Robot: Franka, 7 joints.
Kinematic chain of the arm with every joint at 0, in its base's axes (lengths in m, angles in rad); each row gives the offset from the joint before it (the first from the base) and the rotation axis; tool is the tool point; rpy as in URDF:
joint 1: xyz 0 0 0.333 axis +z
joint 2: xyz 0 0 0 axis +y
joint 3: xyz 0 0 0.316 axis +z
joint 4: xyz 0.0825 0 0 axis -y
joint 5: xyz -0.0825 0 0.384 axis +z
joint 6: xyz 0 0 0 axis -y
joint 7: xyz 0.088 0 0 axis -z
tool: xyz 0 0 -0.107 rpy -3.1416 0 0
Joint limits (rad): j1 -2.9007..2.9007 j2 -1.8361..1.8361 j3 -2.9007..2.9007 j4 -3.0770..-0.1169 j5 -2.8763..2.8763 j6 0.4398..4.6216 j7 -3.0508..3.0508
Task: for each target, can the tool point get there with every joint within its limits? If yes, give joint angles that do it. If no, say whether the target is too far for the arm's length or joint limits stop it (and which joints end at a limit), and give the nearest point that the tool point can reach.
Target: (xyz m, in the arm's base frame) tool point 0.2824 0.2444 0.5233
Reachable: yes | joints 2.4604 1.4999 -2.0745 -2.8247 -0.0603 3.4994 1.4901
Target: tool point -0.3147 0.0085 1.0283
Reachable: yes | joints -0.7544 -0.6773 -0.2756 -0.7233 -1.5823 1.1730 1.0269
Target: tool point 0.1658 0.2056 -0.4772
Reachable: no: joint limits stop it (at a limit: joint 2) | nearest point 0.1680 0.2083 -0.3605 | short by 0.117 m
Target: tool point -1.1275 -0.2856 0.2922
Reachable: no: too far | nearest point -0.8311 -0.2105 0.3029 | short by 0.306 m
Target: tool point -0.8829 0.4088 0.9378
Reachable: no: too far | nearest point -0.6612 0.3061 0.7859 | short by 0.288 m
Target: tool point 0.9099 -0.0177 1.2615
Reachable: no: too far | nearest point 0.6004 -0.0117 0.9457 | short by 0.442 m
